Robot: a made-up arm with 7 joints. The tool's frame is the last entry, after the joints.
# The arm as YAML. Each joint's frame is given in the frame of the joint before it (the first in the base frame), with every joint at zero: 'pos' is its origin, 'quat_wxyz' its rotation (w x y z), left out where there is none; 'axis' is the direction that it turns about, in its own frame. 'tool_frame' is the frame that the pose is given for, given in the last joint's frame.
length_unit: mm
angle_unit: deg
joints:
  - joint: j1
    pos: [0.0, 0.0, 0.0]
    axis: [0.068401, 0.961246, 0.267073]
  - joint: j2
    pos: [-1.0, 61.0, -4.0]
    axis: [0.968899, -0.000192, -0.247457]
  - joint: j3
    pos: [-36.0, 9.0, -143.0]
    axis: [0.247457, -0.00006, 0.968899]
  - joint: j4
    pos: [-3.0, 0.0, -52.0]
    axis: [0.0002, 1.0, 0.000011]
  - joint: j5
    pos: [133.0, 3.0, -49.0]
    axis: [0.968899, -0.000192, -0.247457]
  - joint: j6
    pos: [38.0, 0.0, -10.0]
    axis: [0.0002, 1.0, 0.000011]
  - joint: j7
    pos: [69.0, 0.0, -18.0]
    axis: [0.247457, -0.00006, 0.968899]
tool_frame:
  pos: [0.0, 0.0, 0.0]
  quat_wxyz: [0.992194, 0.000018, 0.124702, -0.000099]
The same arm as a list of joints. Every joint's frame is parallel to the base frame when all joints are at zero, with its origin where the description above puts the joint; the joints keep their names.
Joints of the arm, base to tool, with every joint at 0 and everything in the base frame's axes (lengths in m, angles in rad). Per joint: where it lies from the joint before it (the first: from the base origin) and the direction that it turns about. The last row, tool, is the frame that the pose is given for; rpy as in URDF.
j1: offset 0 0 0 axis 0.068403 0.961235 0.26711
j2: offset -0.001 0.061 -0.004 axis 0.968889 -0.0002 -0.247497
j3: offset -0.036 0.009 -0.143 axis 0.247497 -0.0001 0.968889
j4: offset -0.003 0 -0.052 axis 0.0002 1 0
j5: offset 0.133 0.003 -0.049 axis 0.968889 -0.0002 -0.247497
j6: offset 0.038 0 -0.01 axis 0.0002 1 0
j7: offset 0.069 0 -0.018 axis 0.247497 -0.0001 0.968889
tool: offset 0 0 0 rpy 0 0.2501 -0.0002

